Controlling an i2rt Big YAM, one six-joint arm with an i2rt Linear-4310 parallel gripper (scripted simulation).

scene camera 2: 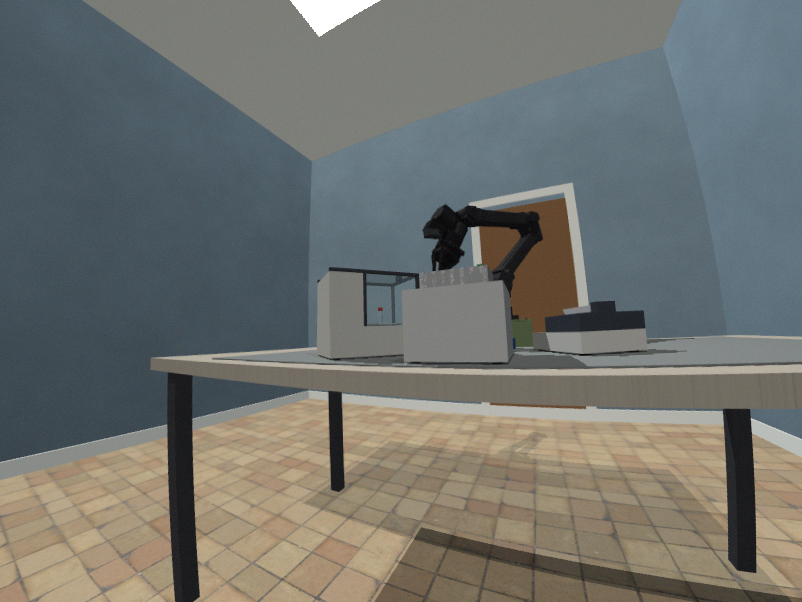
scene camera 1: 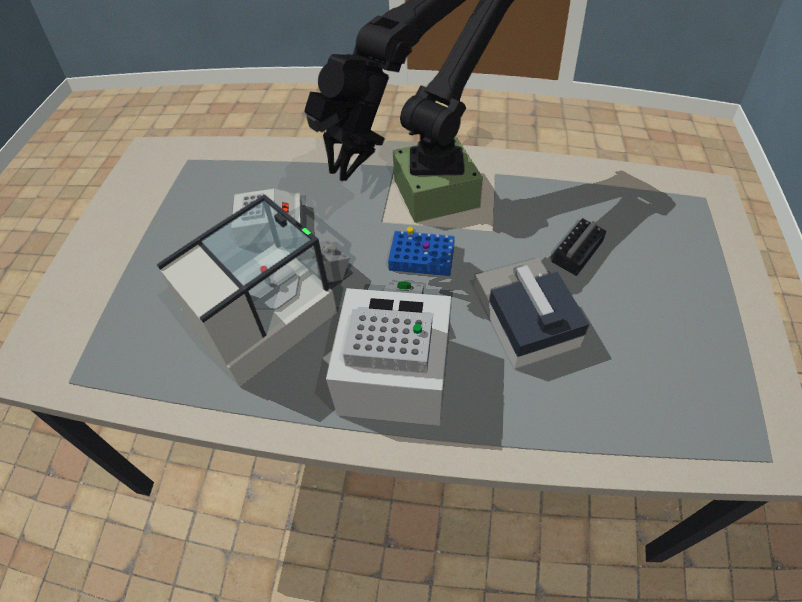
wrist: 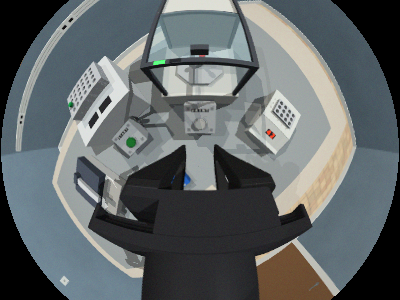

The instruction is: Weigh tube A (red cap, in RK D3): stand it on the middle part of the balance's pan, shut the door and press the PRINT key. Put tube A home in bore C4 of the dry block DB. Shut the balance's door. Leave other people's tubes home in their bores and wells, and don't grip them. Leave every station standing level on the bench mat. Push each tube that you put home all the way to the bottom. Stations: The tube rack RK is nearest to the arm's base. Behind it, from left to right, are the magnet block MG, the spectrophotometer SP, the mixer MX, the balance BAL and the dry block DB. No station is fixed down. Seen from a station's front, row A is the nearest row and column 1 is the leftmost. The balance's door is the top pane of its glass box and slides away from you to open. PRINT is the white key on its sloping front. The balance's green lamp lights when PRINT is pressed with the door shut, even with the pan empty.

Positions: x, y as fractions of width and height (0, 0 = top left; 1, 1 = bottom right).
Scene:
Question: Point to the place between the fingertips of my gripper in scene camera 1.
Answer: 0.42, 0.29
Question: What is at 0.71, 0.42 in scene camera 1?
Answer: A black magnet block.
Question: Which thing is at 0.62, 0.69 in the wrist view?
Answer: My gripper.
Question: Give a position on a dark spectrophotometer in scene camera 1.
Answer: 0.66, 0.55

